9 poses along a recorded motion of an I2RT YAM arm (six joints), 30 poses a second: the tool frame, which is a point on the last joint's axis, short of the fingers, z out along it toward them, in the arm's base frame.
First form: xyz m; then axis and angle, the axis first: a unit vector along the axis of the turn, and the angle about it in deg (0 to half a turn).
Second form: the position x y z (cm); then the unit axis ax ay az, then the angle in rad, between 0 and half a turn. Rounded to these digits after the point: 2 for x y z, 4 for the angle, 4 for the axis.
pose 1, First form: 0.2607 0.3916 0.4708 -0.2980 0.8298 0.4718 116.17
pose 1, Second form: 26.07 39.16 47.08 -0.2980 0.8298 0.4718 2.0275
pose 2, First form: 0.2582 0.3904 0.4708 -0.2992 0.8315 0.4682 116.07
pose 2, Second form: 25.82 39.04 47.08 -0.2992 0.8314 0.4682 2.0258
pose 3, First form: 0.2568 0.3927 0.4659 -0.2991 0.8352 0.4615 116.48
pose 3, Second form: 25.68 39.27 46.59 -0.2991 0.8352 0.4615 2.0330
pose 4, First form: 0.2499 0.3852 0.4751 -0.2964 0.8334 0.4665 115.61
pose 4, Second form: 24.99 38.52 47.51 -0.2964 0.8334 0.4665 2.0178
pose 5, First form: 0.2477 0.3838 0.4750 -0.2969 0.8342 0.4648 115.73
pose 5, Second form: 24.77 38.38 47.50 -0.2969 0.8342 0.4648 2.0199
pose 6, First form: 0.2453 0.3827 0.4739 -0.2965 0.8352 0.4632 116.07
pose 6, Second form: 24.53 38.27 47.39 -0.2965 0.8352 0.4632 2.0258
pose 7, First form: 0.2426 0.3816 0.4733 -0.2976 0.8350 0.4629 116.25
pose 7, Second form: 24.26 38.16 47.33 -0.2976 0.8350 0.4629 2.0289
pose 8, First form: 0.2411 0.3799 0.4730 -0.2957 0.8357 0.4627 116.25
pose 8, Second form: 24.11 37.99 47.30 -0.2957 0.8357 0.4627 2.0289
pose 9, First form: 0.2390 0.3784 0.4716 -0.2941 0.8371 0.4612 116.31
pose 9, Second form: 23.90 37.84 47.16 -0.2941 0.8371 0.4612 2.0300
